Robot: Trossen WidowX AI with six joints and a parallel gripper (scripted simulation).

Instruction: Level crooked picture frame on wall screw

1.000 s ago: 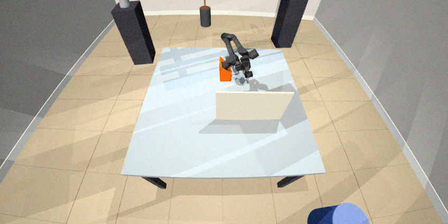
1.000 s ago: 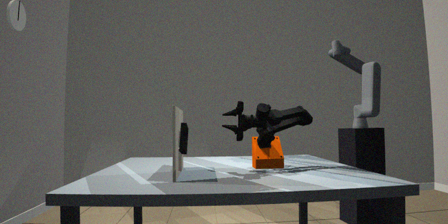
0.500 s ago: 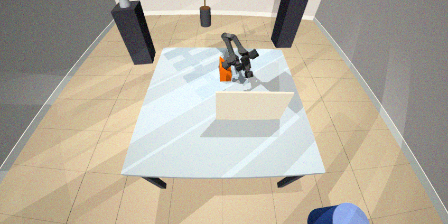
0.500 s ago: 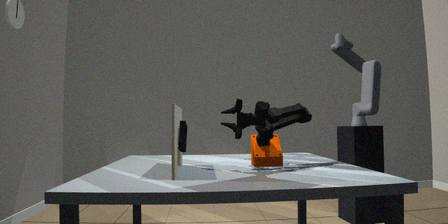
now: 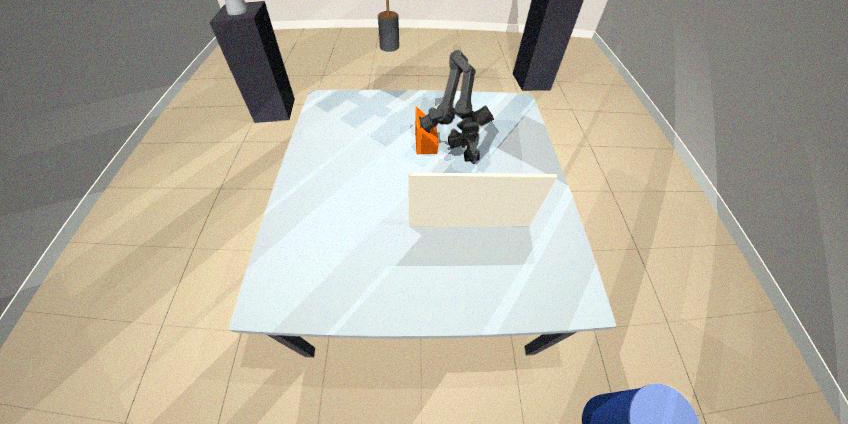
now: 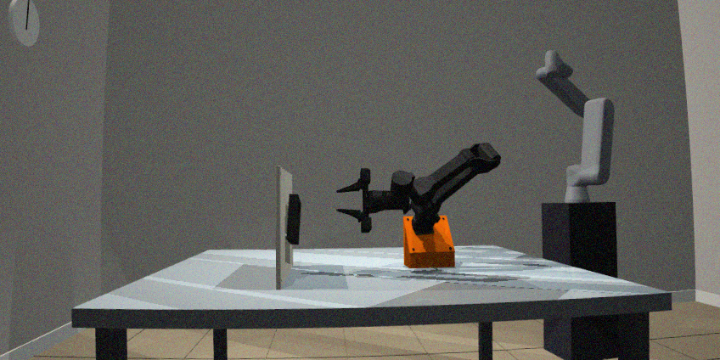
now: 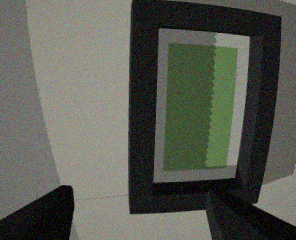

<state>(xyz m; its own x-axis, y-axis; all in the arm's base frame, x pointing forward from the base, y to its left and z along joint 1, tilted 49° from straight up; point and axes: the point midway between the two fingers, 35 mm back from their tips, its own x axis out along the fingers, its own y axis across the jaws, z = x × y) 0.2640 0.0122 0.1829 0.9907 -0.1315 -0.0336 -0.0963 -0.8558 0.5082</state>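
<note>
The picture frame is 13 cm ahead of my gripper tip, 6 cm below it and 1 cm to the right of it. From my gripper tip the other things lie so: wall panel: 14 cm ahead, 7 cm below, 1 cm to the right.
</note>
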